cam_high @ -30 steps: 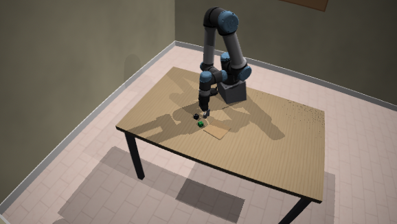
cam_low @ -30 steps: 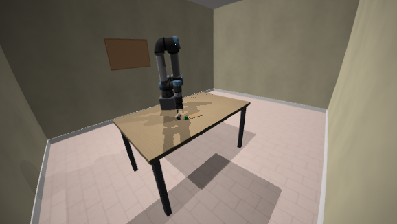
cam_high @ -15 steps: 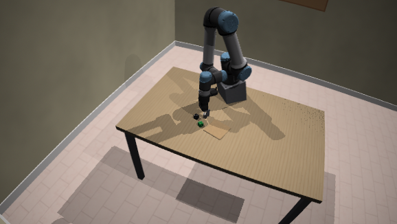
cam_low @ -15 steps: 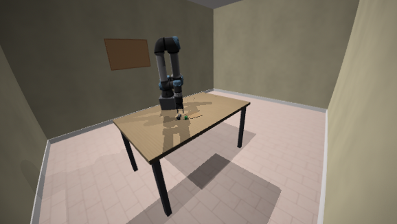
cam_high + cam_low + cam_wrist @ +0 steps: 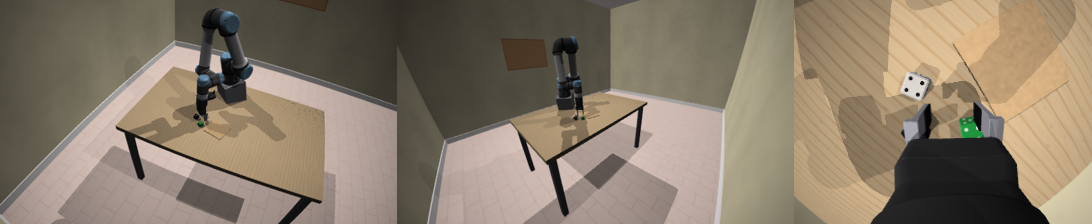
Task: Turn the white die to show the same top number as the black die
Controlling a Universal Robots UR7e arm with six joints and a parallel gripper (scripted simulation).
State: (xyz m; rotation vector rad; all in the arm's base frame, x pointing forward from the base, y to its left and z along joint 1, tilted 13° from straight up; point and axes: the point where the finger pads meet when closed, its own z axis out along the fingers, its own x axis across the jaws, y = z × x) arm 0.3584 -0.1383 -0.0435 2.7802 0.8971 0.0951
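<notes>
Now: the green die 4 cm ahead of my hand, 1 cm to the right of it and 5 cm below it. From my hand the other things lie so: tan mat: 5 cm ahead, 11 cm to the left, 6 cm below; black die: 2 cm behind, 6 cm to the right, 5 cm below; white die: 6 cm behind, 5 cm below.
</notes>
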